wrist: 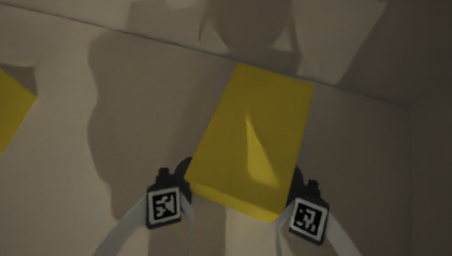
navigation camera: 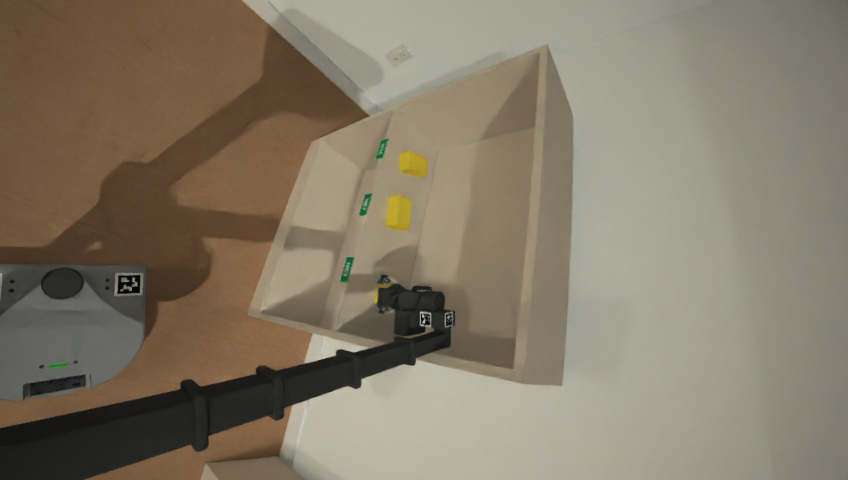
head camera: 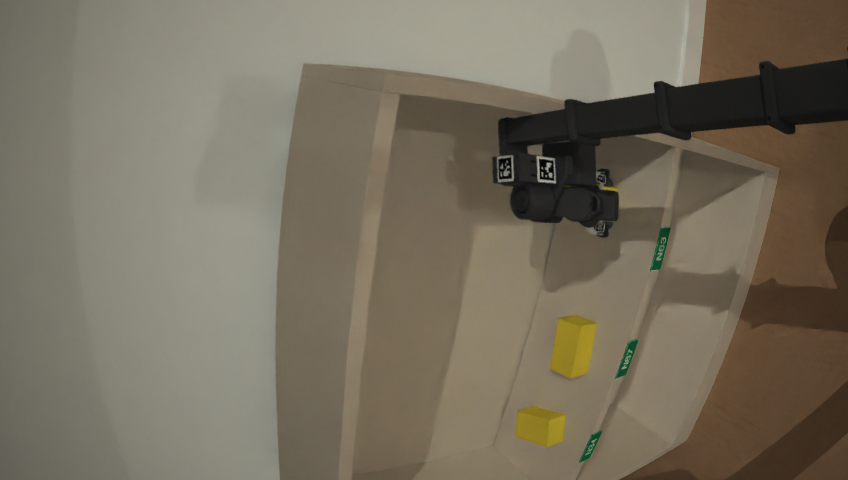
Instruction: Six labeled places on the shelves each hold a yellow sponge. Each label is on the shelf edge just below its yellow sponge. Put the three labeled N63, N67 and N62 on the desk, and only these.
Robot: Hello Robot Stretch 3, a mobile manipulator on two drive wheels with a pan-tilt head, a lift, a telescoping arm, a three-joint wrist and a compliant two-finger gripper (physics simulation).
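Frame: origin at the robot's base, x left, y back, z up, level; centimetres.
Where they show: robot's base, link origin: (navigation camera: 63,281).
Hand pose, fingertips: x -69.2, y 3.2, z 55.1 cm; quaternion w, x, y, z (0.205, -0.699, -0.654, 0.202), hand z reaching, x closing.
Things, the pixels of their top centre, and the offset from my fingertips. "spot": a spot on its surface instead.
- N63 label, surface spot: (head camera: 659,248) (navigation camera: 348,269) spot: dx +12.3, dy -7.6, dz -1.3 cm
- N63 yellow sponge, surface spot: (head camera: 610,189) spot: dx +3.2, dy +2.1, dz +1.9 cm
- N67 sponge, top centre: (head camera: 564,348) (navigation camera: 404,212) dx -5.4, dy -25.8, dz +4.2 cm
- N67 label, surface spot: (head camera: 626,358) (navigation camera: 366,204) spot: dx +5.9, dy -27.2, dz -1.5 cm
My gripper (head camera: 604,202) (navigation camera: 382,294) (wrist: 237,178) is inside the shelf unit, behind the N63 label (head camera: 659,248) (navigation camera: 346,269). It is shut on the N63 yellow sponge (head camera: 610,189) (navigation camera: 378,295) (wrist: 250,140), with a fingertip against each side of its near end. The head view mostly hides this sponge behind the wrist. The N67 sponge (head camera: 572,347) (navigation camera: 398,212) (wrist: 14,111) stands on the same shelf, behind the N67 label (head camera: 626,358) (navigation camera: 365,204). The N62 label and the desk do not show clearly in these views.
Another yellow sponge (head camera: 539,426) (navigation camera: 412,163) stands beyond the N67 one, behind a label (head camera: 590,446) (navigation camera: 382,148) that I cannot read surely. The shelf unit (head camera: 370,237) (navigation camera: 550,237) has side walls and an upper board around the arm (head camera: 714,110) (navigation camera: 238,395).
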